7 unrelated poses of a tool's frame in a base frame.
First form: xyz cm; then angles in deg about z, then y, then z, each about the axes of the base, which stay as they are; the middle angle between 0 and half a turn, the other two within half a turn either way.
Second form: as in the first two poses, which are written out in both.
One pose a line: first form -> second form
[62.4, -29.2, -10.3, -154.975, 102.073, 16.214] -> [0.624, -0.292, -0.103, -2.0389, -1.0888, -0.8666]
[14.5, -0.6, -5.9, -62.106, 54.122, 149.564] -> [0.145, -0.006, -0.059, -0.8849, 0.3888, 1.3404]
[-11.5, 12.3, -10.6, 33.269, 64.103, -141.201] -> [-0.115, 0.123, -0.106, 0.8463, 0.8513, -1.4809]
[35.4, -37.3, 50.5, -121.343, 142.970, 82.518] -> [0.354, -0.373, 0.505, -2.5692, -0.3186, 0.3220]
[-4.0, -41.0, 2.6, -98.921, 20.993, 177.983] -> [-0.040, -0.410, 0.026, -0.3623, -0.0556, 1.3901]
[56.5, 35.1, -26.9, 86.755, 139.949, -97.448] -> [0.565, 0.351, -0.269, 2.4434, 0.0364, -0.0866]
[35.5, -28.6, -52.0, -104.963, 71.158, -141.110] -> [0.355, -0.286, -0.520, -1.2313, -0.2469, 2.1635]
